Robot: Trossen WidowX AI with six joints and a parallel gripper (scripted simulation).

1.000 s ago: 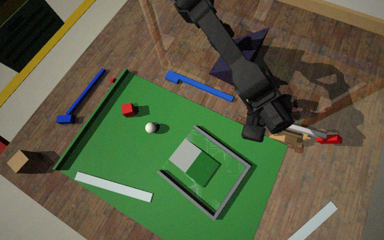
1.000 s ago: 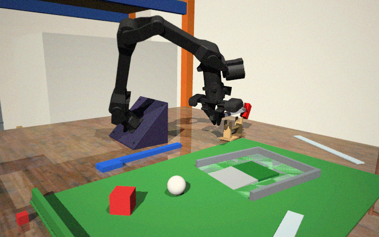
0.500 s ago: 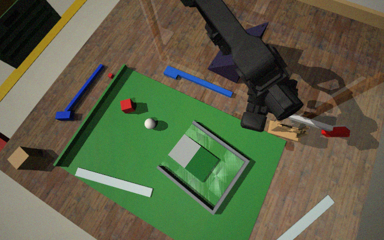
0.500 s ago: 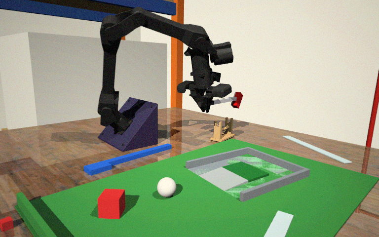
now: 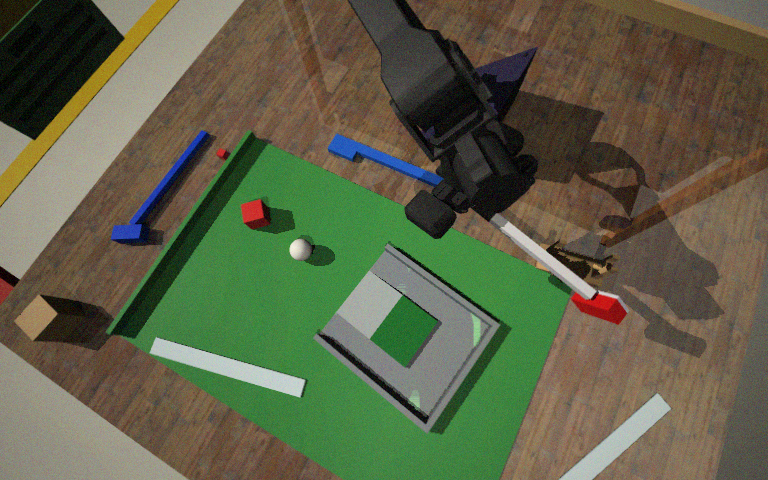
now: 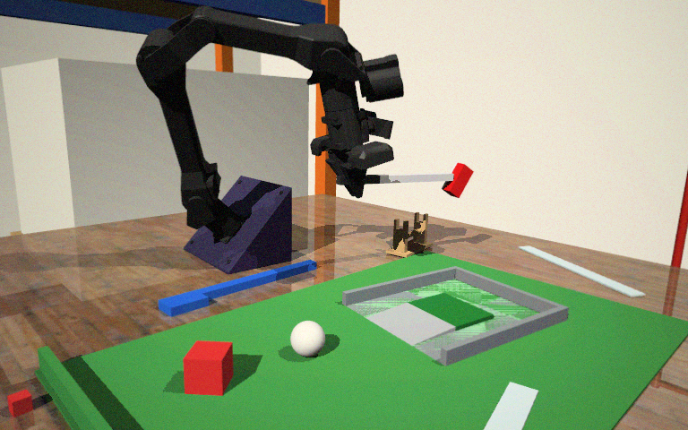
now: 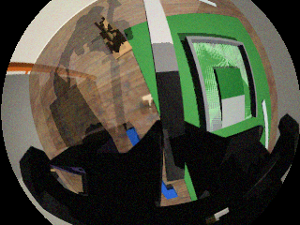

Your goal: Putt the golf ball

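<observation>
The putter is 20 mm ahead of my gripper tip, 110 mm to the left of it and 20 mm above it. Round my gripper tip: mat (240 mm ahead, 110 mm to the right, 150 mm below); white golf ball (190 mm ahead, 230 mm to the right, 120 mm below); grey-walled pen (200 mm ahead, 30 mm to the left, 140 mm below).
</observation>
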